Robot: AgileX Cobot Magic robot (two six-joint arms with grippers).
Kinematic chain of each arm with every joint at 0, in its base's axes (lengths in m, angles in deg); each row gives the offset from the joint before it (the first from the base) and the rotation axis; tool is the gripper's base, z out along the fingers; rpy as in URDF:
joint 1: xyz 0 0 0.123 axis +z
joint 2: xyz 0 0 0 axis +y
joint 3: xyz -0.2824 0 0.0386 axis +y
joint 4: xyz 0.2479 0 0.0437 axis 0.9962 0 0.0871
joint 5: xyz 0 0 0 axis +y
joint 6: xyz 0.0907 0 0.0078 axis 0.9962 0 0.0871
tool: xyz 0 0 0 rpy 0 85 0
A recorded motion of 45 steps. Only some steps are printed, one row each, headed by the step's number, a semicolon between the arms.
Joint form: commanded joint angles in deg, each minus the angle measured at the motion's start. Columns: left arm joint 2, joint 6, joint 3, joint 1, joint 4, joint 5; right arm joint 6, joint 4, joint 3, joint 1, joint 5, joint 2.
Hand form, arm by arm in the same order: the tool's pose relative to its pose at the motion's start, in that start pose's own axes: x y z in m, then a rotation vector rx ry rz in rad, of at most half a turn. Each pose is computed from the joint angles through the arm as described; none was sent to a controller.
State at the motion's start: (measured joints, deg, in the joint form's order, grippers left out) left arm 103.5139 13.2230 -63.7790 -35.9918 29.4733 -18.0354; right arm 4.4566 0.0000 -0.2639 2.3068 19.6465 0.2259
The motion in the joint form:
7: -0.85 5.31 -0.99 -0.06 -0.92 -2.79; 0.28 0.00 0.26 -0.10 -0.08 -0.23
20: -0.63 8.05 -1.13 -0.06 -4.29 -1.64; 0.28 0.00 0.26 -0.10 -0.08 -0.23
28: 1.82 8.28 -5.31 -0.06 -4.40 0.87; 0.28 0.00 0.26 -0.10 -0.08 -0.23
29: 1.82 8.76 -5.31 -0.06 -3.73 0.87; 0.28 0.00 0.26 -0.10 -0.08 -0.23
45: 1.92 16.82 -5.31 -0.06 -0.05 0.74; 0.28 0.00 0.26 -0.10 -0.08 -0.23
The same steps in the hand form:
7: -0.0130 0.0081 -0.0030 -0.0395 -0.0690 0.0830; 0.0012 -0.0002 0.0002 0.0016 -0.0010 0.0053
20: -0.0103 0.0092 -0.0019 -0.0517 -0.0429 0.0745; 0.0012 -0.0002 0.0002 0.0016 -0.0010 0.0053
28: -0.0123 0.0159 0.0112 -0.0584 -0.0230 0.0800; 0.0012 -0.0002 0.0002 0.0016 -0.0010 0.0053
29: -0.0124 0.0156 0.0112 -0.0554 -0.0236 0.0997; 0.0012 -0.0002 0.0002 0.0016 -0.0010 0.0053
45: -0.0125 0.0137 0.0117 -0.0397 -0.0264 0.3018; 0.0012 -0.0002 0.0002 0.0016 -0.0010 0.0053

